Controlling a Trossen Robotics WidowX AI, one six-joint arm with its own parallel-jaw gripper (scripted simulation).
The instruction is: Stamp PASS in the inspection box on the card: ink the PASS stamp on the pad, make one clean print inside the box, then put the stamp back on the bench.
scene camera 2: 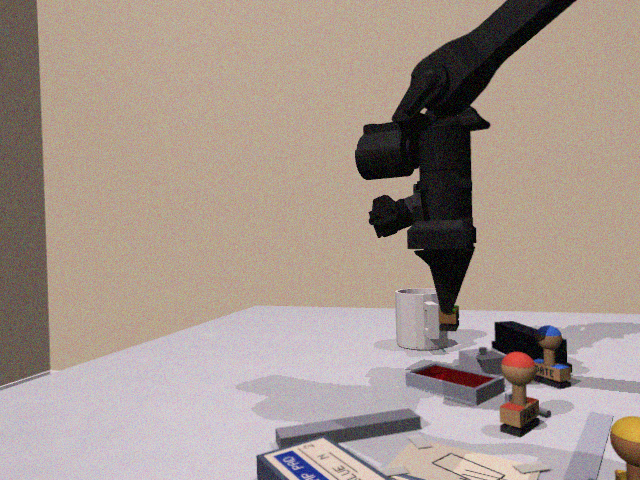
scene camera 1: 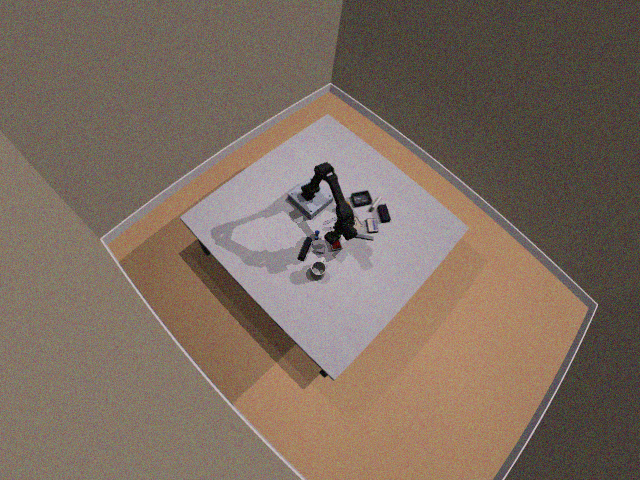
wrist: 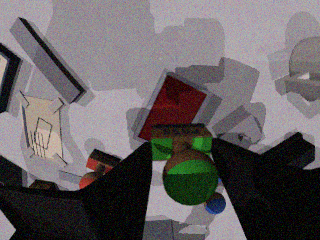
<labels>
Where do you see an ink pad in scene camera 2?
474,387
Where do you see a black block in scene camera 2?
510,336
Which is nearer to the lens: the black block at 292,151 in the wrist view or the grey bar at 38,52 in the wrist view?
The grey bar.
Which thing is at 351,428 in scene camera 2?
A grey bar.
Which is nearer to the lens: the red-knobbed stamp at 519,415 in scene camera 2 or the white mug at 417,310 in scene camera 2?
The red-knobbed stamp.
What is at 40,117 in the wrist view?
A card.
</labels>
